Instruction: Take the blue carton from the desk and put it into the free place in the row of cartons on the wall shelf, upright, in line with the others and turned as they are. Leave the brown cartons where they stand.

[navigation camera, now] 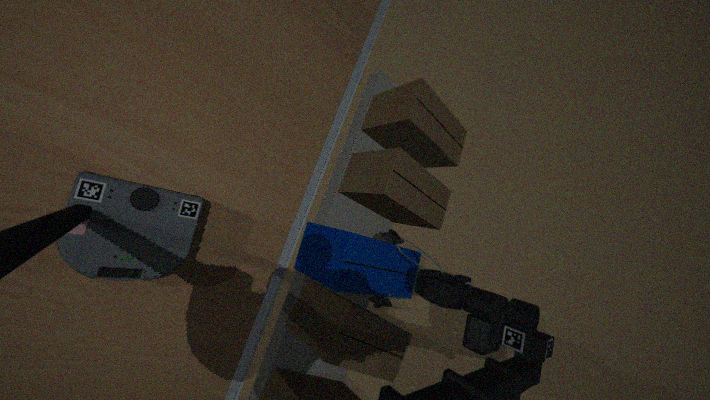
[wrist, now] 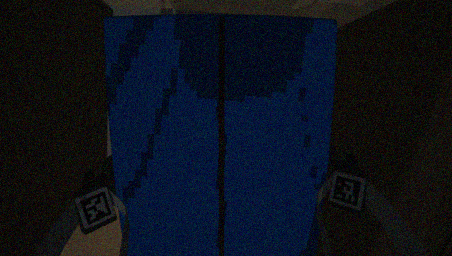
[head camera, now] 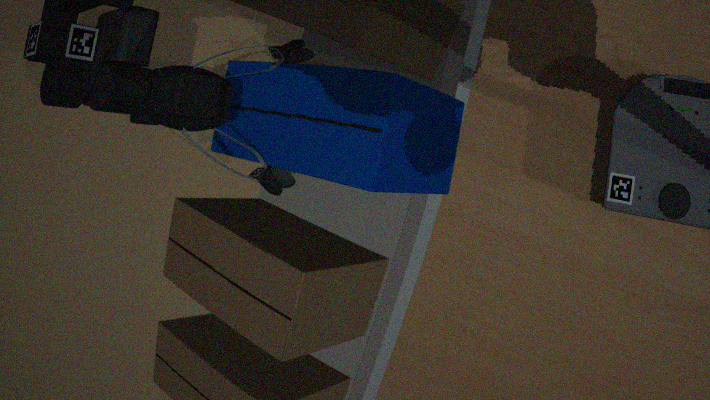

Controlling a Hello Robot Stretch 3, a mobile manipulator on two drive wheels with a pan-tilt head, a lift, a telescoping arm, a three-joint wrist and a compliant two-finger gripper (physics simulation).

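Frame: origin at the robot's base, x ahead, y left, z up, level; centimetres.
Where they show: gripper, fingertip midpoint: (wrist: pixel 220 166); robot's base, origin of the base link: (navigation camera: pixel 144 197) (head camera: pixel 672 199).
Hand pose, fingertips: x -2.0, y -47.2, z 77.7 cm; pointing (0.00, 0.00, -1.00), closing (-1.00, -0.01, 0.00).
Each offset is from my fingertips to the top centre of the thing. "spot": to the spot under its first point. Level surfaces: height alone.
The blue carton @(dz +5.1, dx +0.1, dy +2.9 cm) (head camera: pixel 310 150) (navigation camera: pixel 365 250) (wrist: pixel 270 150) is in the gap of the row, with a brown carton @(dz +5.0, dx +20.5, dy -5.4 cm) (head camera: pixel 230 270) (navigation camera: pixel 415 200) on one side and a shadowed brown carton @(dz +5.0, dx -17.4, dy +0.9 cm) (head camera: pixel 380 30) (navigation camera: pixel 370 345) on the other. Its dark line runs at another angle than the brown cartons' lines. One end reaches the pale rim of the shelf @(dz -13.0 cm) (head camera: pixel 345 215) (navigation camera: pixel 345 215). Whether it rests on the shelf is hidden. My gripper (head camera: pixel 283 116) (navigation camera: pixel 385 269) (wrist: pixel 220 166) is shut on it, one finger on each side.
Another brown carton @(dz +5.0, dx +40.0, dy -8.4 cm) (head camera: pixel 200 355) (navigation camera: pixel 400 110) stands farther along the row. A further one @(spot: dz -7.2, dx -31.7, dy +7.0 cm) (navigation camera: pixel 310 385) shows at the bottom of the navigation view. My dark wrist (head camera: pixel 120 90) (navigation camera: pixel 485 302) is beside the row. My base (head camera: pixel 640 150) (navigation camera: pixel 165 220) lies beyond the shelf's rim.
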